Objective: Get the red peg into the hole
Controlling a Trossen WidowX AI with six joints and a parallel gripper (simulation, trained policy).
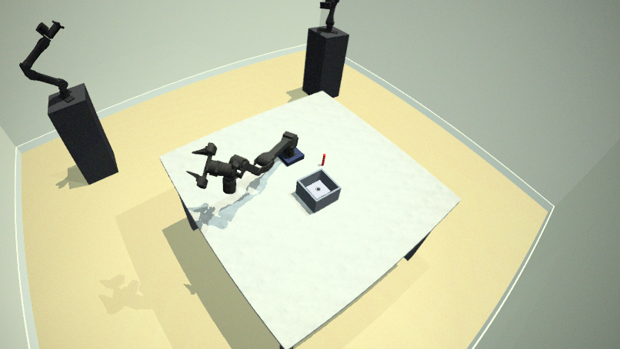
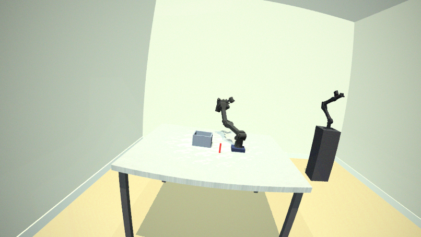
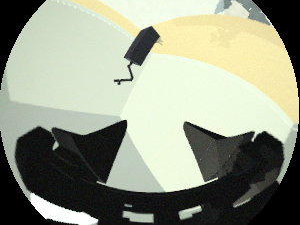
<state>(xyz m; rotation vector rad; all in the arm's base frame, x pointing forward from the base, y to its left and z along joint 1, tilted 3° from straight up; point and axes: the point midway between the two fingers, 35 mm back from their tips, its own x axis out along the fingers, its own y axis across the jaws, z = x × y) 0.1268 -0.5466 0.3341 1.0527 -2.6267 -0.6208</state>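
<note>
Now: gripper tip 60 mm short of the red peg, 720 mm to the right of it and 300 mm above it. Also, from my gripper tip: grey box: 230 mm ahead, 550 mm to the left, 320 mm below.
</note>
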